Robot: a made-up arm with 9 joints. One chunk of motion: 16 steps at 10 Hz.
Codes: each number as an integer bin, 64 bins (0 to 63) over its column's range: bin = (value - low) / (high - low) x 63, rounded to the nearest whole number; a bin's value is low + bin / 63 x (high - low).
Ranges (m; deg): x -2.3..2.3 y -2.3..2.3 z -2.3..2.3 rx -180..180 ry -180..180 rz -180..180
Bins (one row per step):
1: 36 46 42 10 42 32
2: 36 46 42 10 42 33
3: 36 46 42 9 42 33
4: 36 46 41 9 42 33
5: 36 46 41 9 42 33
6: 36 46 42 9 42 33
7: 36 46 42 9 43 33
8: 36 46 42 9 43 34
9: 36 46 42 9 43 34
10: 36 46 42 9 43 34
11: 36 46 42 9 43 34
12: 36 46 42 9 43 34
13: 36 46 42 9 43 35
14: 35 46 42 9 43 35
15: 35 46 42 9 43 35
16: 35 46 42 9 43 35
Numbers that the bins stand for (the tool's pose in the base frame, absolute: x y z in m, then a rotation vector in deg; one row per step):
1: 0.3286 1.0587 0.7667 -122.86 60.00 2.86
2: 0.3286 1.0587 0.7667 -122.86 60.00 8.57
3: 0.3286 1.0587 0.7667 -128.57 60.00 8.57
4: 0.3286 1.0587 0.6937 -128.57 60.00 8.57
5: 0.3286 1.0587 0.6937 -128.57 60.00 8.57
6: 0.3286 1.0587 0.7667 -128.57 60.00 8.57
7: 0.3286 1.0587 0.7667 -128.57 65.71 8.57
8: 0.3286 1.0587 0.7667 -128.57 65.71 14.29
9: 0.3286 1.0587 0.7667 -128.57 65.71 14.29
10: 0.3286 1.0587 0.7667 -128.57 65.71 14.29
11: 0.3286 1.0587 0.7667 -128.57 65.71 14.29
12: 0.3286 1.0587 0.7667 -128.57 65.71 14.29
13: 0.3286 1.0587 0.7667 -128.57 65.71 20.00
14: 0.2556 1.0587 0.7667 -128.57 65.71 20.00
15: 0.2556 1.0587 0.7667 -128.57 65.71 20.00
16: 0.2556 1.0587 0.7667 -128.57 65.71 20.00

